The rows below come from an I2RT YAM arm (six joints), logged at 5 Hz.
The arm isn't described. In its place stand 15 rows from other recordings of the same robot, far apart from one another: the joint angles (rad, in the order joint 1, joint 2, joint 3, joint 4, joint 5, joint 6), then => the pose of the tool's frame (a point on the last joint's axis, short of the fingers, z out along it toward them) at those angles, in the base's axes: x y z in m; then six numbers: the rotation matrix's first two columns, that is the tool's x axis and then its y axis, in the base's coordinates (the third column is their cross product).
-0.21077, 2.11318, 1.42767, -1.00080, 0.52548, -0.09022 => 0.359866, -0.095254, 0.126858, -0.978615, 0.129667, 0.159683, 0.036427, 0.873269, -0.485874
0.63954, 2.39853, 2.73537, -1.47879, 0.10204, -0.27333 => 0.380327, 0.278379, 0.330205, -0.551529, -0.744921, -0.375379, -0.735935, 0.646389, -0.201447
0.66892, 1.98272, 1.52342, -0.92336, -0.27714, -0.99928 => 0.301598, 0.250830, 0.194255, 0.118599, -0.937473, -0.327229, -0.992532, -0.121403, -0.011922
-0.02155, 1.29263, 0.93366, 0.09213, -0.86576, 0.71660 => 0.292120, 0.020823, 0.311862, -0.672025, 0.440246, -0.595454, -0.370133, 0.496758, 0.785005
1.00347, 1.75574, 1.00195, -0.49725, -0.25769, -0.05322 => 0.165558, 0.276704, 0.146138, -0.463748, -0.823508, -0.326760, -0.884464, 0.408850, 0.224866
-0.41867, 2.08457, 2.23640, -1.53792, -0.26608, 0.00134 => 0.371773, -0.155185, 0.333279, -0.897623, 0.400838, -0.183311, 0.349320, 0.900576, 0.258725
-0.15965, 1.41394, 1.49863, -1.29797, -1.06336, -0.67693 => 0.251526, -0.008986, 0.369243, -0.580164, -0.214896, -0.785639, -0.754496, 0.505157, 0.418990
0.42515, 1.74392, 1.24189, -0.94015, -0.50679, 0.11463 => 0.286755, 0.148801, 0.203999, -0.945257, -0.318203, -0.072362, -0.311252, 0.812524, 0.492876
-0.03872, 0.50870, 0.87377, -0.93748, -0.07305, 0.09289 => 0.088943, -0.000845, 0.326281, -0.541025, 0.113537, -0.833307, 0.027605, 0.992709, 0.117334
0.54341, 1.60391, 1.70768, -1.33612, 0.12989, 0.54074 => 0.261306, 0.152462, 0.359312, -0.937176, 0.030212, -0.347545, 0.007627, 0.997779, 0.066169
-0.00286, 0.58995, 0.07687, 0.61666, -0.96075, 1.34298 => 0.137500, 0.028786, 0.202143, -0.769214, 0.560305, -0.307195, -0.284472, 0.130205, 0.949801
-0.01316, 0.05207, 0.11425, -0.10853, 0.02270, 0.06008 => 0.106607, -0.002211, 0.197272, -0.044095, 0.060614, -0.997187, 0.038545, 0.997518, 0.058930
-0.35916, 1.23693, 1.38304, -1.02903, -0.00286, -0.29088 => 0.221656, -0.083111, 0.373278, -0.793231, -0.008527, -0.608861, 0.127654, 0.975354, -0.179969
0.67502, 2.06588, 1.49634, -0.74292, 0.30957, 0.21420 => 0.328171, 0.248795, 0.159890, -0.851144, -0.421970, -0.312243, -0.361790, 0.902543, -0.233504
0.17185, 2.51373, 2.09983, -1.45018, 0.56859, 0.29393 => 0.448648, 0.058413, 0.125420, -0.988929, 0.076142, 0.127364, -0.011452, 0.816591, -0.577102
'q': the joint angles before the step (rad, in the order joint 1, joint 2, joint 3, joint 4, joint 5, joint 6). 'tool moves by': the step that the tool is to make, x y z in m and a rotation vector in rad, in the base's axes. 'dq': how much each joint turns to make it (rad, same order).
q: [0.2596 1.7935 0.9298 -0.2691 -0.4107 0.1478]
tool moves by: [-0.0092 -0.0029 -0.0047 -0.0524 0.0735 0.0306]
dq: [0.0005 0.0019 0.0006 -0.1001 0.0180 -0.0433]
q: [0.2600 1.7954 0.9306 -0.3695 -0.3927 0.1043]
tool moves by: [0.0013 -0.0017 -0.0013 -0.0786 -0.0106 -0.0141]
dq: [0.0021 0.0062 0.0085 -0.0161 0.0797 -0.0108]
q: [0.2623 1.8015 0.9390 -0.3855 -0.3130 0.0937]
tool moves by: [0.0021 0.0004 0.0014 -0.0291 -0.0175 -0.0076]
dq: [0.0031 0.0003 0.0073 0.0022 0.0344 -0.0003]
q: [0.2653 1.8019 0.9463 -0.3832 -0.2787 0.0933]
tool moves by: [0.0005 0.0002 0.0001 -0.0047 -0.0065 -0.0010]
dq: [0.0009 0.0001 0.0000 0.0050 0.0065 -0.0003]
